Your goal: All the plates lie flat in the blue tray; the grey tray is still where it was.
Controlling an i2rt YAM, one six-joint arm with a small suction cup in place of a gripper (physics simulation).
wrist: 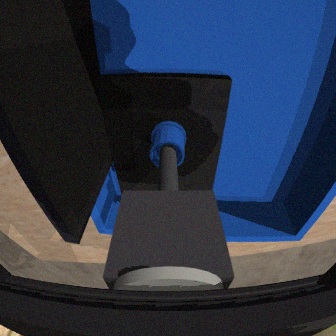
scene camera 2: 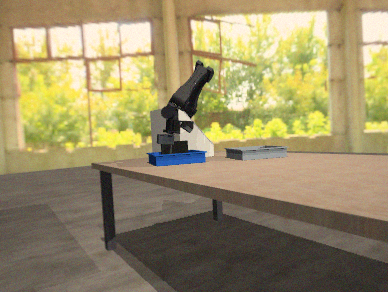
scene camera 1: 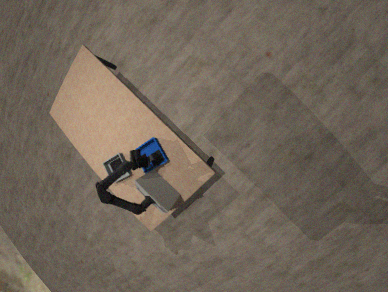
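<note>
The blue tray stands on the wooden table. A black square plate sits in the tray's near-left corner. In the side view it rises above the rim, so it looks tilted. My suction cup is directly over the middle of this plate, at or just above its surface, and is not gripping. The grey tray stands apart from the blue tray, and its inside looks dark from above. A big dark slab fills the left of the wrist view; I cannot tell what it is.
A grey wedge-shaped block stands behind the blue tray, at the arm's base. The arm reaches over the grey tray toward the blue one. The table's edges lie close to both trays on the arm's side.
</note>
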